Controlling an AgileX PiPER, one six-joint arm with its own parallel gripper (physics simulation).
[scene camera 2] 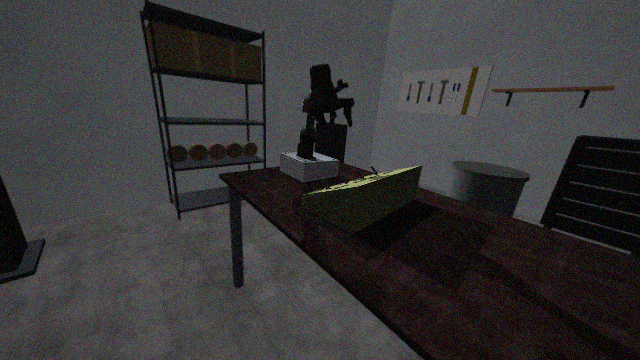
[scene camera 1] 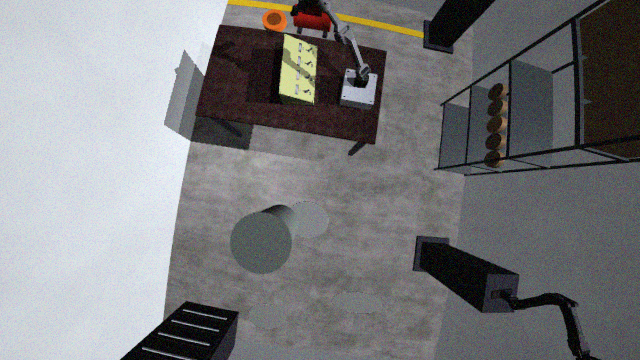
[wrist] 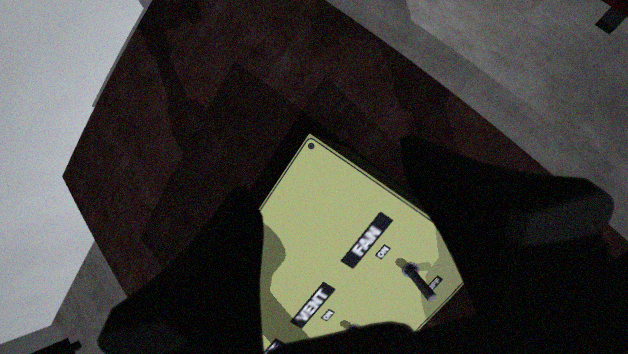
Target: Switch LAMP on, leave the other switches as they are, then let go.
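Observation:
The yellow-green switch panel (scene camera 1: 290, 85) (scene camera 2: 370, 205) (wrist: 320, 190) sits sloped on the dark table, with several small levers. In the wrist view the FAN label (wrist: 367, 240) is readable, and its lever (wrist: 420, 282) tilts to the OFF side. The VENT label (wrist: 313, 305) shows below it; its lever is mostly hidden by the gripper body. A third label is cut off at the bottom. No LAMP label is readable in any view. My gripper (wrist: 326, 179) (scene camera 2: 341, 120) is open and empty, above and apart from the panel.
The arm's white base box (scene camera 1: 358, 95) (scene camera 2: 309, 167) stands on the dark table (scene camera 1: 330, 122) (scene camera 2: 320, 245). An orange round object (scene camera 1: 274, 20) and a red object (scene camera 1: 312, 21) are past the table's edge. A shelf rack (scene camera 2: 264, 100) stands behind.

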